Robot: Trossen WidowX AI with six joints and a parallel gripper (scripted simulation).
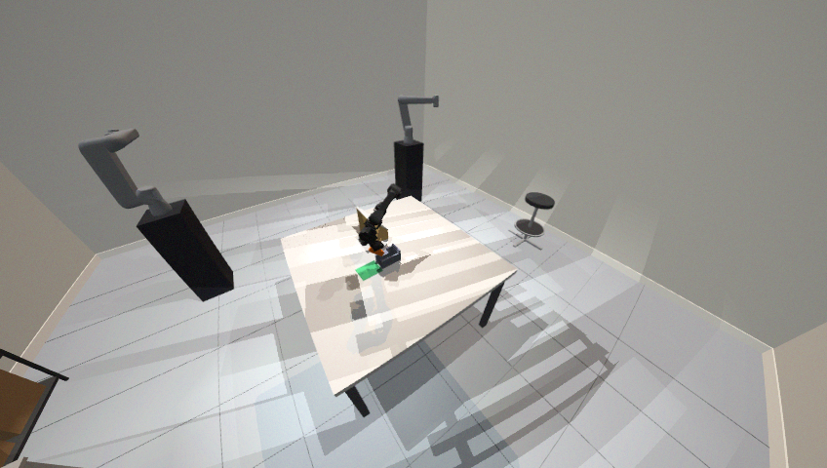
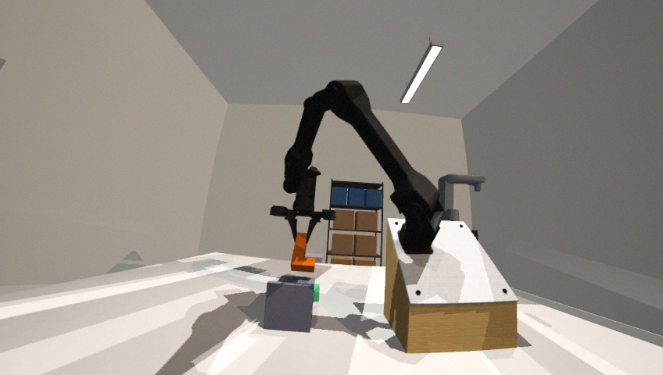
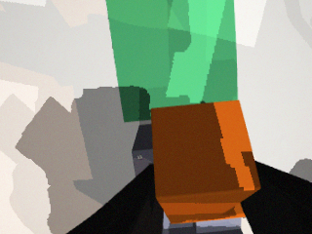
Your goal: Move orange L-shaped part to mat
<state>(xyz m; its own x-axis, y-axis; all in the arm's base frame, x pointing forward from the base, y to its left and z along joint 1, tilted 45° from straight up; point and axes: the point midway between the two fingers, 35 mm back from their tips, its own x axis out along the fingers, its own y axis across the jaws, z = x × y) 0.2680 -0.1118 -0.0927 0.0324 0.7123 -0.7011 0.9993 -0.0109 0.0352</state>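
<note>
Now: gripper tip 50 mm to the left of the green mat and 170 mm above it. Also, from my gripper tip: orange L-shaped part (20 mm behind, 30 mm to the left, 30 mm below).
</note>
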